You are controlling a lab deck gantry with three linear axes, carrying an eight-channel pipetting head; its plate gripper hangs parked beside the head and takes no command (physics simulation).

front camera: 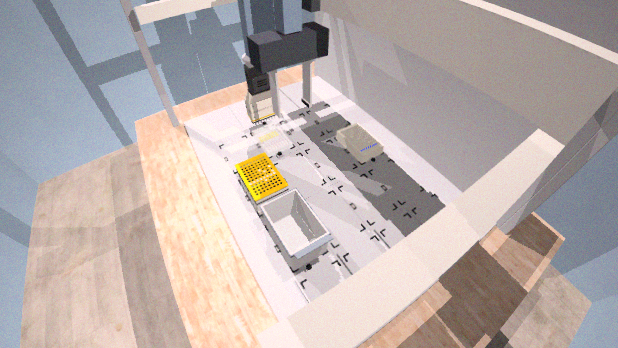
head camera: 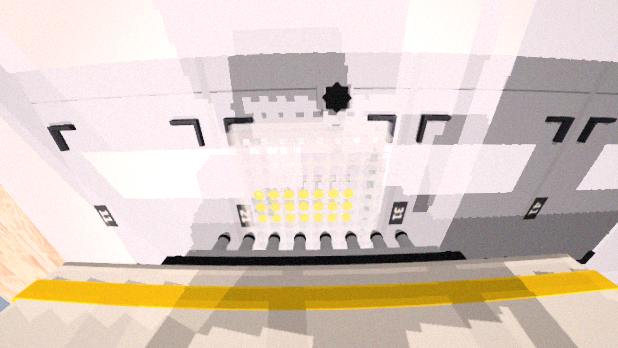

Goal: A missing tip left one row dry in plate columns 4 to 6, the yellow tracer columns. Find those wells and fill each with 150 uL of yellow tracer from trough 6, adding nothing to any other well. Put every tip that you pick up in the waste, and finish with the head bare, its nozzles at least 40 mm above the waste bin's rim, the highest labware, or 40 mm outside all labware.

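The clear plate (front camera: 274, 142) (head camera: 310, 172) lies on the deck. In the head view, three lines of seven yellow wells show; the well positions at their right end look without yellow. The pipetting head (front camera: 261, 106) (head camera: 310, 280) hangs near the plate's edge, its dark nozzles bare in the head view. My plate gripper (front camera: 293, 110) hangs beside the head, its two fingers apart and empty. The yellow tip rack (front camera: 250, 166) stands in front of the plate, and the waste bin (front camera: 324, 239) stands in front of the rack. Yellow tracer in trough 6 cannot be made out.
A beige box (front camera: 367, 151) with a row of blue marks stands to the right on the dark strip; its compartments are too small to tell apart. Black corner brackets and a black knob (head camera: 336, 97) are on the deck around the plate. The frame's front beam (front camera: 415, 255) crosses the foreground.
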